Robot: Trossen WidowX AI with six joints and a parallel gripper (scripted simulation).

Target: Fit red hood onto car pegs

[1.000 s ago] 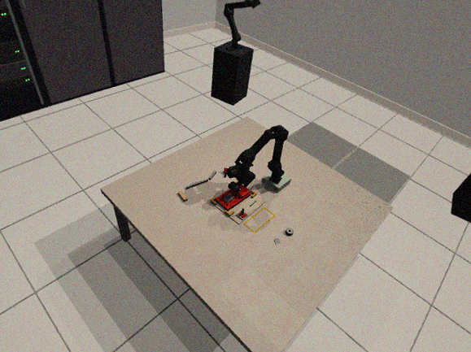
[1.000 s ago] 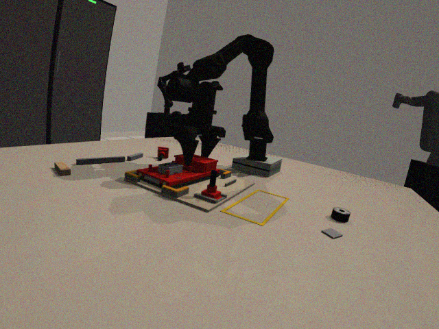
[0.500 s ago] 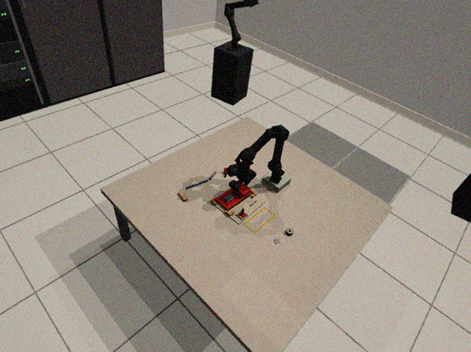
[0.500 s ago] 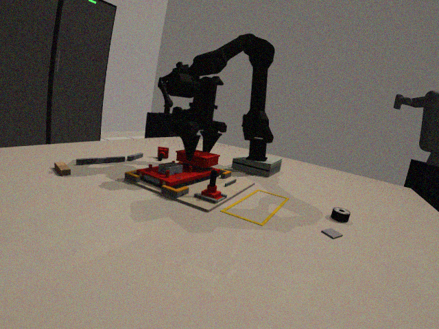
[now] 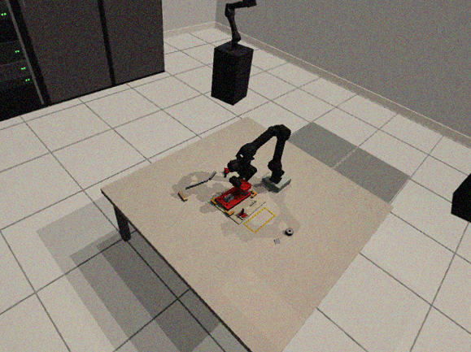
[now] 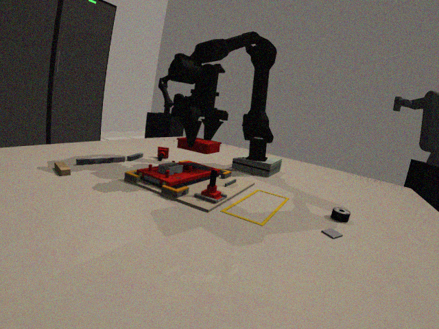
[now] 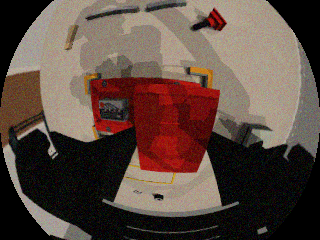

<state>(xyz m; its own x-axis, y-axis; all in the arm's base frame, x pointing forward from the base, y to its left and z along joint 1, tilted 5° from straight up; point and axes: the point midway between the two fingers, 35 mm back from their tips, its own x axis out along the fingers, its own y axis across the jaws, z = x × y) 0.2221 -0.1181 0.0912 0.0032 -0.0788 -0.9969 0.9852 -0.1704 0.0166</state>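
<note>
Right now my gripper tip is 10 cm short of the grey engine block, 6 cm above it and 2 cm to the left of it. Also, from my gripper tip: grey bar 26 cm to the right, 10 cm ahead, 7 cm below; wooden block 26 cm to the right, 23 cm ahead, 7 cm below; red hood 1 cm above.
</note>
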